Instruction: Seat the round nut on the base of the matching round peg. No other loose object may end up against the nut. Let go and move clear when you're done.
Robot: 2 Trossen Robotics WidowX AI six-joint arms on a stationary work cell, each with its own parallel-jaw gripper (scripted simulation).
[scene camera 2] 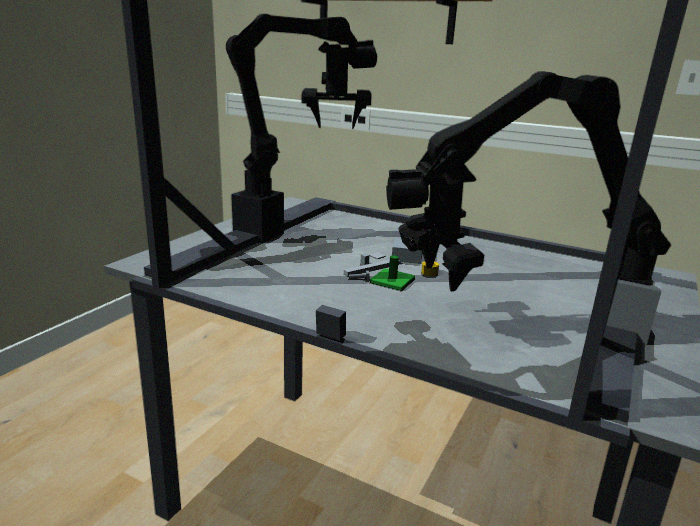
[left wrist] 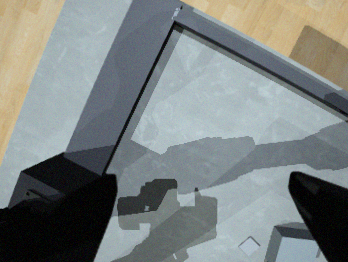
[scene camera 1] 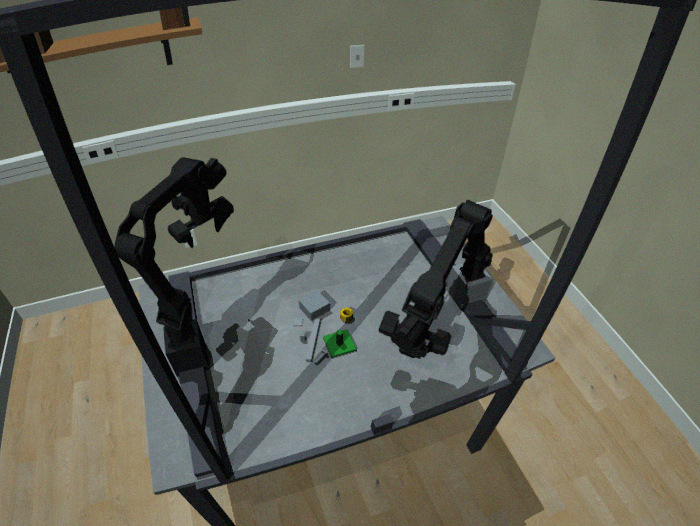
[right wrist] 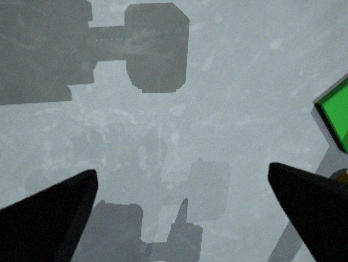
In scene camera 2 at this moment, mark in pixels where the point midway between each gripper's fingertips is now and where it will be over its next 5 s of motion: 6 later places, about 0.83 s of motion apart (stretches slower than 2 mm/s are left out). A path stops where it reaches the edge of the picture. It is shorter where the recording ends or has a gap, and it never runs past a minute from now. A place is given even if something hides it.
My left gripper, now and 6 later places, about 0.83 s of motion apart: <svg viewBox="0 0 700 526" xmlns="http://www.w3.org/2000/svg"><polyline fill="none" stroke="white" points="336,128 394,133 435,175 433,243 430,266 432,258 411,237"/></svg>
My right gripper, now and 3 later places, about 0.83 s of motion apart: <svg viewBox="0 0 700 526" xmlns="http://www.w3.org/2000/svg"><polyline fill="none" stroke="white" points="440,278 452,223 497,167 544,145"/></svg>
